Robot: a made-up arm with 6 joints. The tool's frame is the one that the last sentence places.
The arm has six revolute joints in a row. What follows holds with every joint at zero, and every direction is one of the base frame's.
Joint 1 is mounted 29 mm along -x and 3.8 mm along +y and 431.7 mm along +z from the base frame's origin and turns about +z.
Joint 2 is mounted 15.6 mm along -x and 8.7 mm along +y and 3 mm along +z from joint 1 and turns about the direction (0.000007, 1, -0.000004).
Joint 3 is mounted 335.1 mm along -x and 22.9 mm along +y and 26 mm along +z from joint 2 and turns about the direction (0.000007, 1, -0.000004).
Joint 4 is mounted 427.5 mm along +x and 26.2 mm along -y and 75.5 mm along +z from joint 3 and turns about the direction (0.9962, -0.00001, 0.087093).
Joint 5 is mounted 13.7 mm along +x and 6.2 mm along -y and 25.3 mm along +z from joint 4 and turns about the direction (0.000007, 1, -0.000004).
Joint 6 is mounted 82.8 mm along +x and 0.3 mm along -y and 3 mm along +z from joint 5 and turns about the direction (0.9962, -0.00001, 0.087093).
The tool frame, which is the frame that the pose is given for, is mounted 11.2 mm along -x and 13.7 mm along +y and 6.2 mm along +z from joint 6; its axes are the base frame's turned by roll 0, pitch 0 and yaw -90 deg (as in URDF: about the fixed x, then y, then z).
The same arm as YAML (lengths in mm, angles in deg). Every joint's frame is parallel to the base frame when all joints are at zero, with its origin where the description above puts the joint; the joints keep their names.
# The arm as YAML. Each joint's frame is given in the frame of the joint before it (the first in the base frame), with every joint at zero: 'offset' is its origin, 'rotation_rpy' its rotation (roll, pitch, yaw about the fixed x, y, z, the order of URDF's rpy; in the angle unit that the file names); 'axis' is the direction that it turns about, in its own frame. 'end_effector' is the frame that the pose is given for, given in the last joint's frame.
length_unit: mm
angle_unit: deg
chain:
  - id: joint 1
    offset: [-29.0, 3.8, 431.7]
    rotation_rpy: [0.0, 0.0, 0.0]
    axis: [0.0, 0.0, 1.0]
  - id: joint 2
    offset: [-15.6, 8.7, 3.0]
    rotation_rpy: [0.0, 0.0, 0.0]
    axis: [0.0, 1.0, 0.0]
  - id: joint 3
    offset: [-335.1, 22.9, 26.0]
    rotation_rpy: [0.0, 0.0, 0.0]
    axis: [0.0, 1.0, 0.0]
  - id: joint 4
    offset: [427.5, -26.2, 75.5]
    rotation_rpy: [0.0, 0.0, 0.0]
    axis: [0.9962, 0.0, 0.0871]
  - id: joint 5
    offset: [13.7, -6.2, 25.3]
    rotation_rpy: [0.0, 0.0, 0.0]
    axis: [0.0, 1.0, 0.0]
  - id: joint 6
    offset: [82.8, -0.3, 3.0]
    rotation_rpy: [0.0, 0.0, 0.0]
    axis: [0.9962, 0.0, 0.0871]
end_effector:
  offset: [-11.2, 13.7, 6.2]
  rotation_rpy: [0.0, 0.0, -90.0]

